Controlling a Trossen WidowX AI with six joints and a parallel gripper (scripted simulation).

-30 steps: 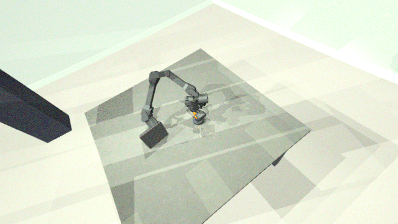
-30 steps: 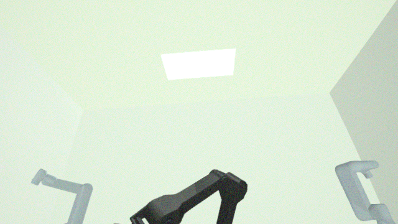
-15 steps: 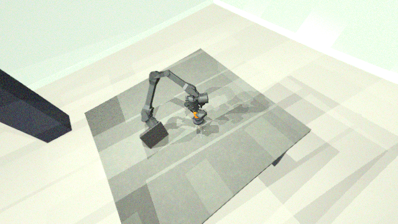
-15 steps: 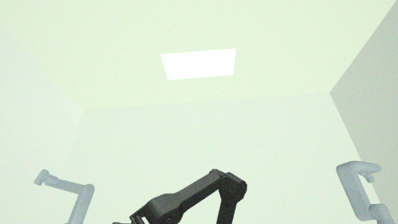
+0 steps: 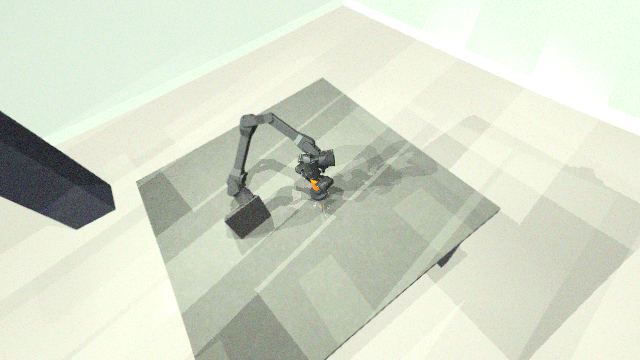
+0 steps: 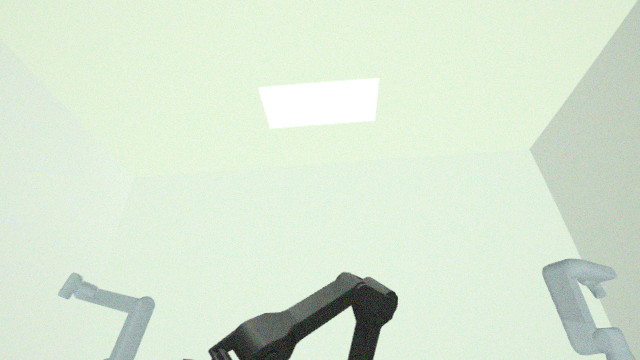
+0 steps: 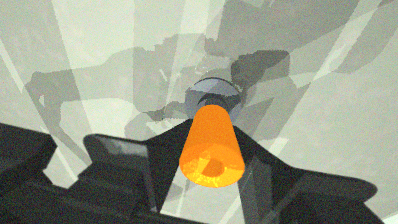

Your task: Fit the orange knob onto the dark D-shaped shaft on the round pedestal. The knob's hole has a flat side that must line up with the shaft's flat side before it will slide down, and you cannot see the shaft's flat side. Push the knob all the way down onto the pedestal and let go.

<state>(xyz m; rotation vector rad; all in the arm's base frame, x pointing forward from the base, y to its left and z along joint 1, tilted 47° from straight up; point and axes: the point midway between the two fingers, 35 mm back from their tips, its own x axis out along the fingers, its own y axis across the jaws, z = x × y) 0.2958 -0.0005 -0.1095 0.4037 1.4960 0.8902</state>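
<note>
Right now the orange knob is 2 cm above my gripper tip. Also, from my gripper tip: round pedestal (4 cm below).
</note>
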